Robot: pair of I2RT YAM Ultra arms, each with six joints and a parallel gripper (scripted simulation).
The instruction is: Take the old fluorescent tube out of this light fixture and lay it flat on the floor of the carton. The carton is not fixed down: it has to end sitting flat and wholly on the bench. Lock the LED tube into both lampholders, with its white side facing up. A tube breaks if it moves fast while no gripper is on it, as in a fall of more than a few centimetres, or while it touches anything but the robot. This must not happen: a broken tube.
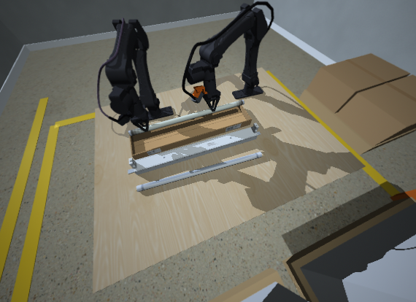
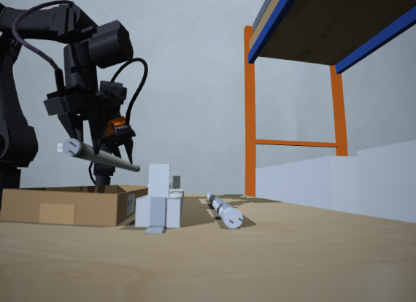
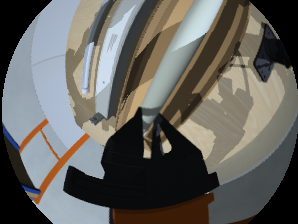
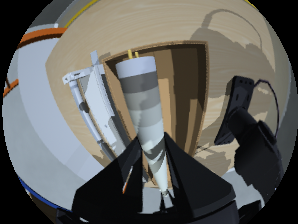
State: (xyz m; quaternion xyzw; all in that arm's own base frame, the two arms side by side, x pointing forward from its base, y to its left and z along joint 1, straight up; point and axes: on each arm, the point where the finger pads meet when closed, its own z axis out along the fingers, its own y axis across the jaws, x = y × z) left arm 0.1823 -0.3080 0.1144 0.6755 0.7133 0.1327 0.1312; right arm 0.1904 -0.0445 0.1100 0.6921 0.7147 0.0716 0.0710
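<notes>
Right now the brown carton is 10 mm ahead of my left hand, 120 mm to the right of it and 90 mm below it. Also, from my left hand: white fixture 150 mm ahead, 120 mm to the right, 60 mm below; then LED tube 260 mm ahead, 140 mm to the right, 100 mm below; then old fluorescent tube 10 mm ahead, 120 mm to the right, 10 mm below.
</notes>
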